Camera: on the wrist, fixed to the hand. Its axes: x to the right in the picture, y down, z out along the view.
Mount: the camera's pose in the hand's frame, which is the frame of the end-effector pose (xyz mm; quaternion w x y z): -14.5 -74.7 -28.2 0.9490 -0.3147 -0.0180 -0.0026
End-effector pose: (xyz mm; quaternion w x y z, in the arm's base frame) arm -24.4 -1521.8 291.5 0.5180 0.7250 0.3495 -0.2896
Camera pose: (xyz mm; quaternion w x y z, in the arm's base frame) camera -91.6 -1481.5 270.2 0.7253 0.5189 0.4154 -0.1792
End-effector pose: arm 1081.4 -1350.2 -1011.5 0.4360 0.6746 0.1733 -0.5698
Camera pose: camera 1040.0 -1282.4 -1028.2 0.6277 0.4923 0.3377 -0.4995
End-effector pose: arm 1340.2 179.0 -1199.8 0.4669 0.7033 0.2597 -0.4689
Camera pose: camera 1285.8 237.5 -1214.1 0.6679 0.5114 0.3875 -0.3771
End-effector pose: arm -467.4 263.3 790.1 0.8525 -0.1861 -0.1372 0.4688
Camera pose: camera -407.6 209.0 797.4 0.7492 -0.4361 -0.2936 0.4029
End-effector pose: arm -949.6 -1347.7 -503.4 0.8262 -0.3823 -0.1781 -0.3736
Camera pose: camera -1015.2 -1394.3 -492.7 0.6596 -0.6291 -0.0673 -0.4059
